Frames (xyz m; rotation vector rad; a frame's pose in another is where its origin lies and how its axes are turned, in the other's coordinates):
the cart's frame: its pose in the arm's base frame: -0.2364 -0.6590 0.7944 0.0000 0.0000 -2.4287
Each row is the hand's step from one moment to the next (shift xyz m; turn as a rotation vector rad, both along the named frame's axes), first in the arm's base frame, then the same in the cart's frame.
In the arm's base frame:
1: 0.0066 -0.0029 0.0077 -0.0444 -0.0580 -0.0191
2: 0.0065 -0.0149 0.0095 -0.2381 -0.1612 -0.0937
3: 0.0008 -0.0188 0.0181 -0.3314 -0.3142 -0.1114
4: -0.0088 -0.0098 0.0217 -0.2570 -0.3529 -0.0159
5: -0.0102 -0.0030 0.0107 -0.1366 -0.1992 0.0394
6: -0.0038 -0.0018 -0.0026 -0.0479 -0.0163 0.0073
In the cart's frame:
1: -0.0031 0.0065 0.0077 0.0715 0.0148 -0.0191
2: 0.0048 0.0155 0.0095 0.2855 -0.0338 -0.0937
3: 0.0117 0.0147 0.0181 0.4562 0.0209 -0.1114
4: 0.0131 0.0017 0.0217 0.4252 0.0989 -0.0159
5: 0.0097 -0.0044 0.0107 0.2336 0.0613 0.0394
6: 0.0041 -0.0011 -0.0026 0.0469 -0.0190 0.0073

